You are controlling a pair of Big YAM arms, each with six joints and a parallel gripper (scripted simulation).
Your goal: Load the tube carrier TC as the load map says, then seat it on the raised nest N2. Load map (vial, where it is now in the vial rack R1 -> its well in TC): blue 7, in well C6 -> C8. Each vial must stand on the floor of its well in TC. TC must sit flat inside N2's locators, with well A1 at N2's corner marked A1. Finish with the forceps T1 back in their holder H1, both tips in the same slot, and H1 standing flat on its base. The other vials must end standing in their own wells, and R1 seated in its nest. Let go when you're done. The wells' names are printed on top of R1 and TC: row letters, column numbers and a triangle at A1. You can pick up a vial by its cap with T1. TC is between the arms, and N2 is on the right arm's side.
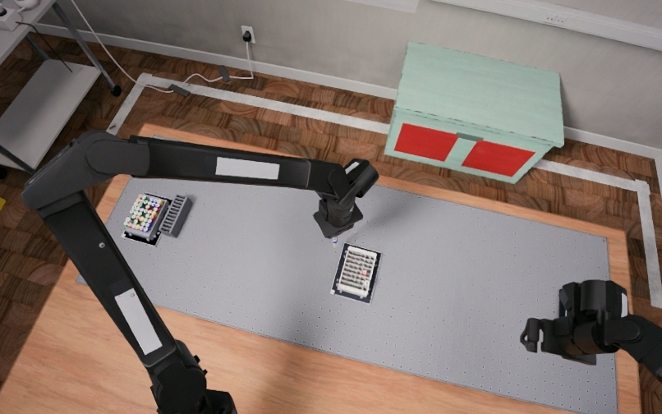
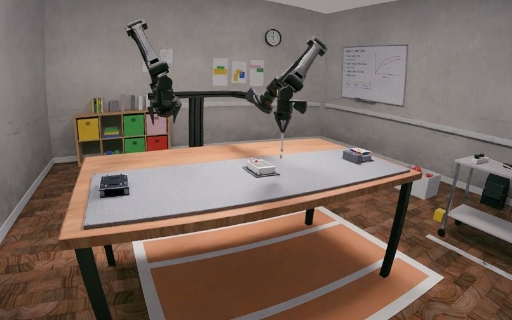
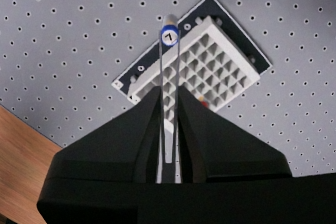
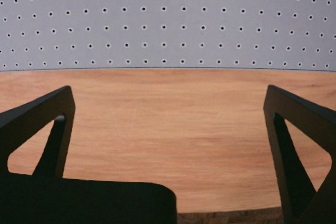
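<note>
Now: the forceps T1 3 cm below my left hand. Round my left hand: dark nest N2 (1 cm ahead, 76 cm to the right, 17 cm below); then white tube carrier TC (4 cm behind, 8 cm to the right, 18 cm below); then grey slotted holder H1 (5 cm behind, 50 cm to the left, 18 cm below).
</note>
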